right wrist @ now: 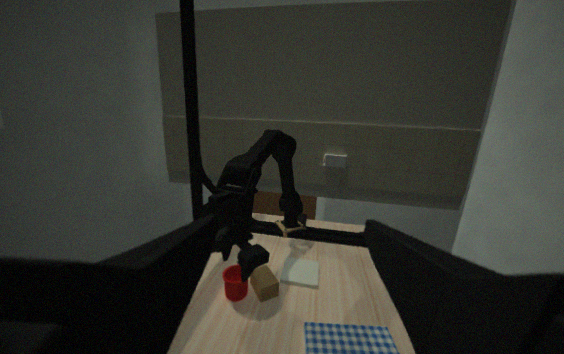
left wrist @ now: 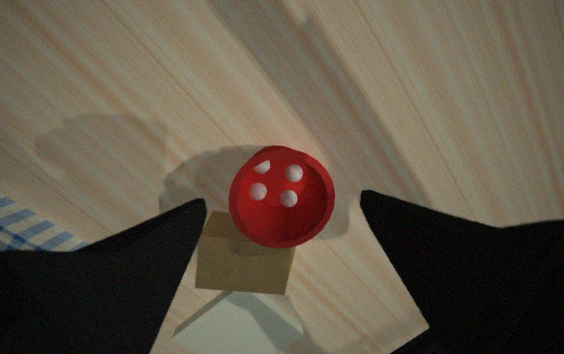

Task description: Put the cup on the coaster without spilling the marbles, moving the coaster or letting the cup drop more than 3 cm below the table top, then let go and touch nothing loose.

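Places are measured from the left arm's base along level axes (x right, y ahead, z up), in metres.
Where they show: left gripper, between the fingertips: (right wrist: 234,270) (left wrist: 283,201); right gripper, between the fingertips: (right wrist: 291,225); left arm's base, origin of its link: (right wrist: 290,224).
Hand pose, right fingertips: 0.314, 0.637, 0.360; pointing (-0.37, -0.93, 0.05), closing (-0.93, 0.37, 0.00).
Each offset is from my right fingertips to the top centre of the thing, as dx, dy, dz.
The red cup {-0.035, -0.369, -0.325} (left wrist: 300,220) (right wrist: 235,287) stands upright on the table with several pale marbles {-0.049, -0.384, -0.366} (left wrist: 288,198) inside. The pale square coaster {-0.231, -0.382, -0.377} (left wrist: 237,322) (right wrist: 304,273) lies flat, apart from the cup, on the far side of a brown block. My left gripper (left wrist: 283,201) (right wrist: 234,270) is open and points down over the cup. In the left wrist view the cup shows between its fingertips; in the right wrist view one finger hides part of the cup's rim. My right gripper is open, with nothing between its fingers, well back from the cup.
The brown block {-0.107, -0.360, -0.346} (left wrist: 242,270) (right wrist: 265,284) stands close beside the cup, between it and the coaster. A blue checked cloth {-0.210, -0.123, -0.364} (left wrist: 30,232) (right wrist: 350,339) lies on the table. A black post (right wrist: 189,100) rises at the left of the right wrist view.
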